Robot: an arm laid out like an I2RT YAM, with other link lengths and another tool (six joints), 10 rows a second.
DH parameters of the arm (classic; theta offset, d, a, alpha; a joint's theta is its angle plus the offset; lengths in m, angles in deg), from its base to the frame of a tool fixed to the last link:
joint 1: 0 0.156 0.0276 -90
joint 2: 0 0 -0.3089 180
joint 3: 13.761 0 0.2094 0
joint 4: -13.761 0.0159 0.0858 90
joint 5: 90 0.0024 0 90
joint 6: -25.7 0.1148 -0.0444 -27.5
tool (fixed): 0 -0.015 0 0
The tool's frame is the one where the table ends.
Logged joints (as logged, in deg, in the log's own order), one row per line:
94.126 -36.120 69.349 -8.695 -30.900 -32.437
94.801 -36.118 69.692 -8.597 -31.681 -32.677
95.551 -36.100 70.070 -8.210 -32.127 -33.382
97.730 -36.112 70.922 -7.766 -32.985 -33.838
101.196 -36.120 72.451 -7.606 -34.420 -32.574
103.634 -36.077 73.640 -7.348 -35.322 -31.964
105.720 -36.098 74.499 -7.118 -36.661 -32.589
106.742 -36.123 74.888 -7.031 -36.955 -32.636
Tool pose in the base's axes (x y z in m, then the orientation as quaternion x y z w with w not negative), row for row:
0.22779 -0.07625 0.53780 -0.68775 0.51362 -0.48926 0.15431
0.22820 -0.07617 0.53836 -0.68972 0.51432 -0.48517 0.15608
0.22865 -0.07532 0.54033 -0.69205 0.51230 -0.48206 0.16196
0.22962 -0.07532 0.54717 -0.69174 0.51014 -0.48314 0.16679
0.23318 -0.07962 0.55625 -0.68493 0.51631 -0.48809 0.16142
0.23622 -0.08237 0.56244 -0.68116 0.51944 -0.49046 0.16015
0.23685 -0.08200 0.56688 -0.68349 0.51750 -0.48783 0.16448
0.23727 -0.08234 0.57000 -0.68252 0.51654 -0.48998 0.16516
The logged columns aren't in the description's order. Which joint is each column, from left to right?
Columns, left to right: joint 3, joint 1, joint 2, joint 6, joint 4, joint 5.
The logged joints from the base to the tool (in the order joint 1, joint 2, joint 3, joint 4, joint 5, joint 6), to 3 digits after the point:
-36.120 69.349 94.126 -30.900 -32.437 -8.695
-36.118 69.692 94.801 -31.681 -32.677 -8.597
-36.100 70.070 95.551 -32.127 -33.382 -8.210
-36.112 70.922 97.730 -32.985 -33.838 -7.766
-36.120 72.451 101.196 -34.420 -32.574 -7.606
-36.077 73.640 103.634 -35.322 -31.964 -7.348
-36.098 74.499 105.720 -36.661 -32.589 -7.118
-36.123 74.888 106.742 -36.955 -32.636 -7.031

